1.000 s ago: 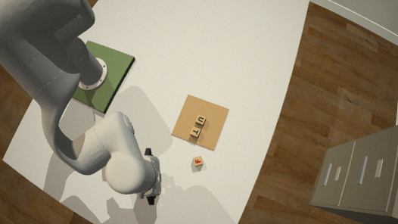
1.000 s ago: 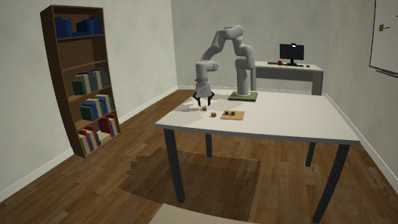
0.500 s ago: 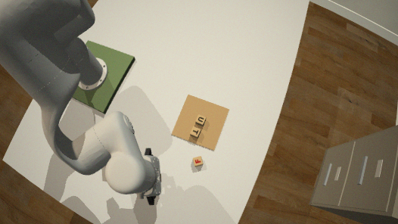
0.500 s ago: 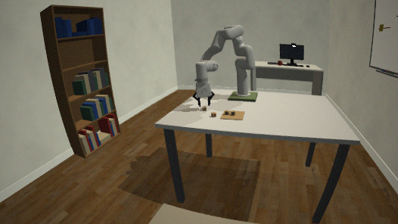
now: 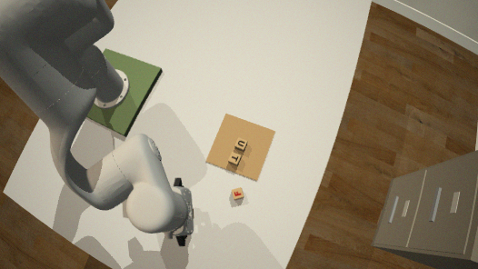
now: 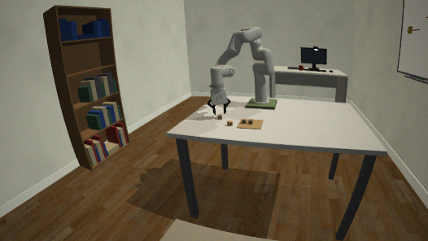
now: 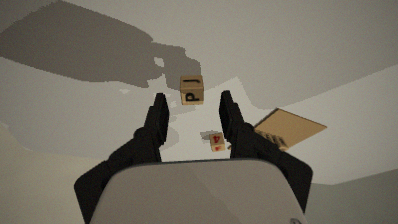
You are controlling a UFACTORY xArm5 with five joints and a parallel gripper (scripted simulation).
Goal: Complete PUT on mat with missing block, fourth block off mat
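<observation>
My hand is 4 cm above the wooden block. The rest, counted from my hand: mat 1 cm ahead, 22 cm to the left, 5 cm below; then F block 7 cm ahead, 11 cm to the left, 4 cm below.
</observation>
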